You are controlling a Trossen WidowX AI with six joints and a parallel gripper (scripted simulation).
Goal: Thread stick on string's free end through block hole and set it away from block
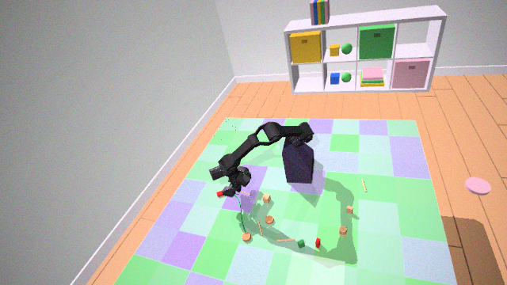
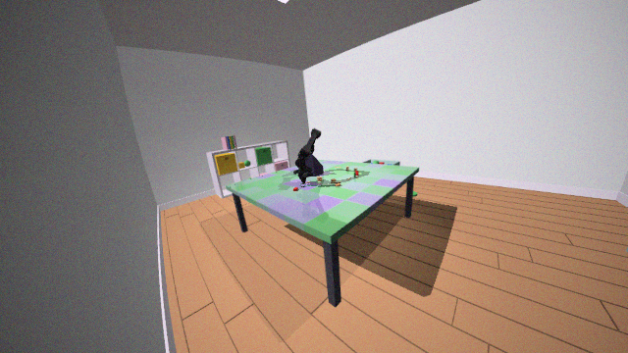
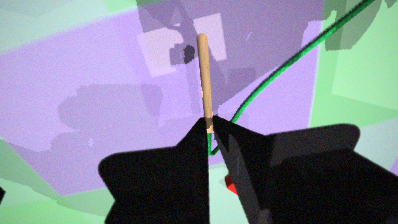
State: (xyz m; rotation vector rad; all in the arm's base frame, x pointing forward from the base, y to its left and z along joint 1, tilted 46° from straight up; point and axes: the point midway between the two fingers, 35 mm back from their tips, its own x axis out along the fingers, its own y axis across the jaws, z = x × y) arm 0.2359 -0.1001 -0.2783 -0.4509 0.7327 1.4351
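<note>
My gripper tip is 150 mm to the right of the wooden block and 30 mm short of it. The rest, counted from my gripper tip: wooden cylinder: 520 mm to the left, 160 mm ahead; then green block: 350 mm to the left, 250 mm ahead, 10 mm above.
</note>
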